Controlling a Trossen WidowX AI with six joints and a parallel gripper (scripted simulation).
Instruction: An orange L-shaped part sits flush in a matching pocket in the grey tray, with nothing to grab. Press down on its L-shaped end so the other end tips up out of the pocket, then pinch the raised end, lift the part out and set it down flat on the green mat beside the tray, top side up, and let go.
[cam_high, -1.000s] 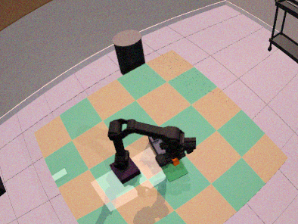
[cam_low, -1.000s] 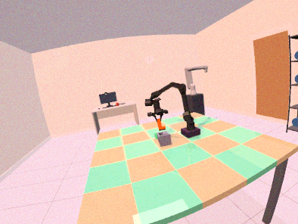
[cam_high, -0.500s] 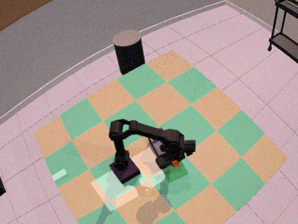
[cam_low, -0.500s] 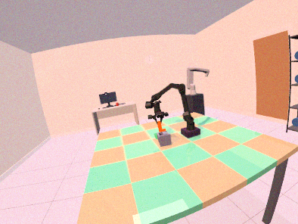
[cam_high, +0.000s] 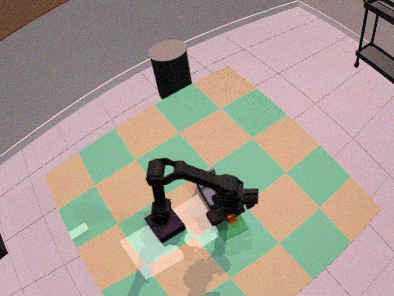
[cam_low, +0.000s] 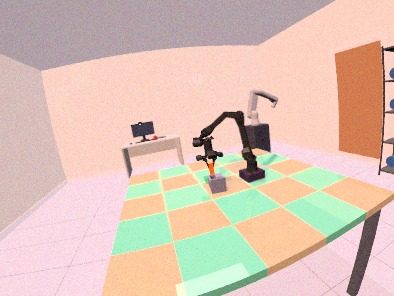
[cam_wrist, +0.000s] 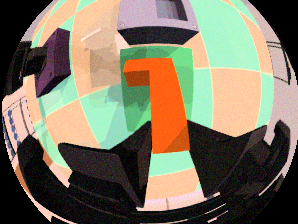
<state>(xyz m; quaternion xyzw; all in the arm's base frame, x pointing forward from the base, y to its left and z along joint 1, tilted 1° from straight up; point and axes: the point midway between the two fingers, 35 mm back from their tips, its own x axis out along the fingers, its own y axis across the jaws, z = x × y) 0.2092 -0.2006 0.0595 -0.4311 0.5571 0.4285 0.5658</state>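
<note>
Now: gripper tip 1 cm past the orange L-shaped part, 3 cm to the right of it and 3 cm above it. Round my gripper tip: green mat 2 cm to the left, 9 cm below; then tray 4 cm ahead, 17 cm to the left, 9 cm below.
</note>
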